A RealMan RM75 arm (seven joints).
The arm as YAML. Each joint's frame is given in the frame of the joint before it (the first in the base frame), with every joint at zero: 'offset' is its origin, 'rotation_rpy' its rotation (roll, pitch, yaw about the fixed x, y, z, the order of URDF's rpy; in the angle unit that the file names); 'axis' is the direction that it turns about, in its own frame. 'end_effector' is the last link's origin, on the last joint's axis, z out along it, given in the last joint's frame.
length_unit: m
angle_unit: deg
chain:
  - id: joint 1
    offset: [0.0, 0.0, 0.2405]
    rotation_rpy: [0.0, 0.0, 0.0]
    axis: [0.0, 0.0, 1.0]
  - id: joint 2
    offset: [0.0, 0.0, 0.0]
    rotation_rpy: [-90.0, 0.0, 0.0]
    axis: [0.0, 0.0, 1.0]
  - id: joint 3
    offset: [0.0, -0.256, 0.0]
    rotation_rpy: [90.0, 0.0, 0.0]
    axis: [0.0, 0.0, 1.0]
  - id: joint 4
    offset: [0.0, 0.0, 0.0]
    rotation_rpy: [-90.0, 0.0, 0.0]
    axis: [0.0, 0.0, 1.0]
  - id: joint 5
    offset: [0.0, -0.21, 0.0]
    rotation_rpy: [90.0, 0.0, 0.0]
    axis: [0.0, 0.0, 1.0]
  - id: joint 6
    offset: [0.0, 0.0, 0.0]
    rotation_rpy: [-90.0, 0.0, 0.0]
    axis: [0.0, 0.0, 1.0]
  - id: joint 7
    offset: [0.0, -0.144, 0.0]
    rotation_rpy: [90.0, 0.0, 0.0]
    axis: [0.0, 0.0, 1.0]
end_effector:
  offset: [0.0, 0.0, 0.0]
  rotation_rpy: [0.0, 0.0, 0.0]
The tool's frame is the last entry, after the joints.
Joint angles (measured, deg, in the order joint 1, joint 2, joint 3, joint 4, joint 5, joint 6, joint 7), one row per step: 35.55, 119.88, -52.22, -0.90, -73.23, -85.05, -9.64; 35.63, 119.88, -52.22, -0.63, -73.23, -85.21, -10.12; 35.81, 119.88, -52.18, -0.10, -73.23, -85.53, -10.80; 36.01, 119.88, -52.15, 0.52, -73.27, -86.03, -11.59; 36.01, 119.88, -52.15, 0.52, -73.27, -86.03, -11.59; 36.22, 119.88, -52.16, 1.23, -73.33, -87.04, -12.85; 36.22, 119.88, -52.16, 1.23, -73.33, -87.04, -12.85; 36.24, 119.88, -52.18, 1.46, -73.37, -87.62, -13.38; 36.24, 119.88, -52.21, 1.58, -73.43, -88.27, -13.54; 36.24, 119.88, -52.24, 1.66, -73.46, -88.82, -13.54; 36.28, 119.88, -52.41, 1.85, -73.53, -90.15, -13.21; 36.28, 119.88, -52.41, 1.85, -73.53, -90.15, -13.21
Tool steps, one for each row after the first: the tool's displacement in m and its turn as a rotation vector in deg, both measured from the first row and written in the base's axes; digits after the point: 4 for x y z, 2 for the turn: -0.0004, -0.0006, -0.0005, 0.13, -0.07, 0.27; -0.0013, -0.0017, -0.0013, 0.24, -0.05, 0.66; -0.0025, -0.0032, -0.0023, 0.32, 0.05, 1.22; -0.0025, -0.0032, -0.0023, 0.32, 0.05, 1.22; -0.0046, -0.0056, -0.0029, 0.63, 0.27, 2.36; -0.0046, -0.0056, -0.0029, 0.63, 0.27, 2.36; -0.0055, -0.0070, -0.0028, 0.79, 0.45, 2.93; -0.0065, -0.0083, -0.0024, 0.76, 0.83, 3.43; -0.0074, -0.0092, -0.0020, 0.68, 1.22, 3.78; -0.0097, -0.0117, -0.0011, 0.18, 2.30, 4.54; -0.0097, -0.0117, -0.0011, 0.18, 2.30, 4.54
